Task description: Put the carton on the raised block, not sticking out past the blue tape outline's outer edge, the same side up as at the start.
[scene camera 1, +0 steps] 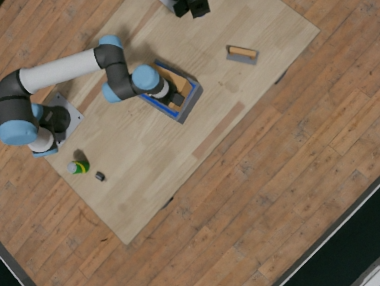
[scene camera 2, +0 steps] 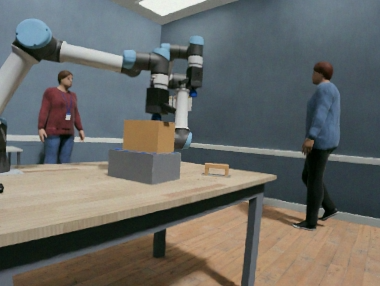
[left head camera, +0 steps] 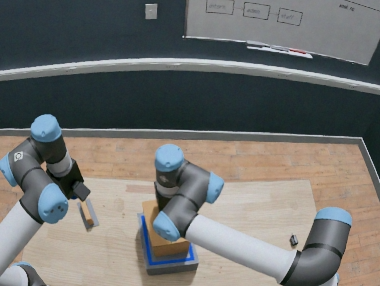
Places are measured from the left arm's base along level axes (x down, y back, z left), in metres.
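Pixels of known places: left end effector, tool point: (scene camera 2: 192,96); right end effector, tool point: (scene camera 2: 156,125); right arm's base, origin of the base link: (scene camera 1: 58,119).
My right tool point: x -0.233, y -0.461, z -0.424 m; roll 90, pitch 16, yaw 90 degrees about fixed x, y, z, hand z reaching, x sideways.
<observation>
Behind a point stands the place of what it marks.
The brown carton (left head camera: 170,248) @[x -0.198, y -0.317, z -0.434 m] (scene camera 1: 179,81) @[x -0.250, y -0.453, z -0.351 m] (scene camera 2: 142,136) @[x -0.183, y -0.435, z -0.471 m] sits upright on the grey raised block (left head camera: 172,269) @[x -0.072, y -0.265, z -0.443 m] (scene camera 1: 190,106) @[x -0.060, y -0.511, z -0.395 m] (scene camera 2: 131,166) @[x -0.060, y -0.424, z -0.511 m]. The blue tape outline (left head camera: 145,239) @[x -0.121, y -0.373, z -0.336 m] (scene camera 1: 162,108) @[x -0.121, y -0.437, z -0.491 m] shows around its visible lower edges; the right arm covers part of it. My right gripper (scene camera 2: 156,117) has its suction cup against the carton's top and is shut on it; in the left head camera the arm hides the cup. My left gripper (left head camera: 74,197) (scene camera 2: 193,93) is open and empty, in the air away from the carton, and partly cut off at the top in scene camera 1.
A float with a wooden handle (left head camera: 87,214) @[x -0.061, y -0.475, z -0.062 m] (scene camera 1: 242,52) @[x -0.060, y -0.511, z -0.048 m] (scene camera 2: 217,166) @[x -0.049, y -0.517, z -0.051 m] lies on the table beyond the block. A green bottle (scene camera 1: 81,167) @[x -0.088, y -0.328, z -0.994 m] and a small dark object (left head camera: 294,240) @[x -0.027, y -0.404, z -0.981 m] (scene camera 1: 100,176) @[x -0.027, y -0.413, z -0.977 m] are near the right arm's base. Two people stand beyond the table.
</observation>
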